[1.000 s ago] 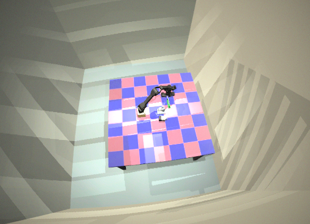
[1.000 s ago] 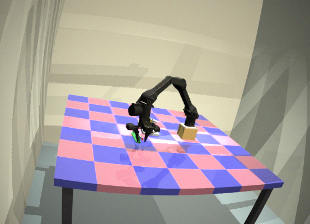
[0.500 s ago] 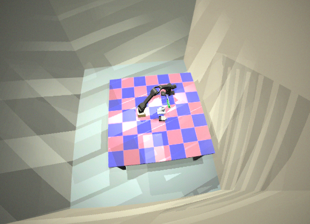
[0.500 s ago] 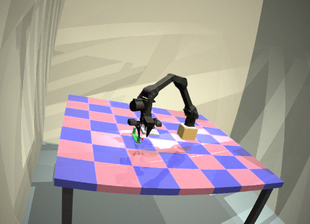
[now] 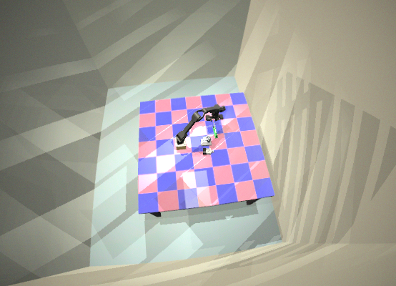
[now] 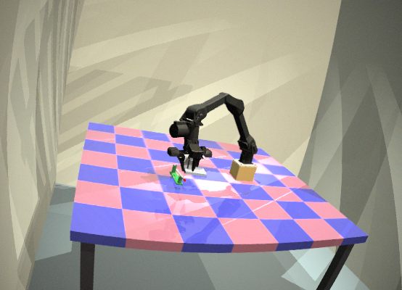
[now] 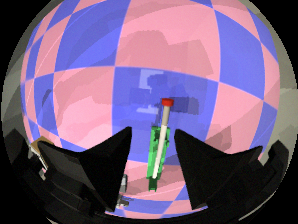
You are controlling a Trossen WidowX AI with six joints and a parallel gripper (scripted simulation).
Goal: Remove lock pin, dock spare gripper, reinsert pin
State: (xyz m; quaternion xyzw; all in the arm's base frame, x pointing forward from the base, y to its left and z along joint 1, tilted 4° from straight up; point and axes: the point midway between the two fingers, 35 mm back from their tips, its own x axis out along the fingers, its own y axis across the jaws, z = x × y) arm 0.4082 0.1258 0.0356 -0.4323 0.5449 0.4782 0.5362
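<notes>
My gripper tip is now 10 cm to the left of the green bar-shaped piece and 6 cm above it. The rest, counted from my gripper tip: spare gripper 30 cm to the right, 16 cm behind, 6 cm below; then grey mount 18 cm to the right, 13 cm behind, 3 cm below.
</notes>
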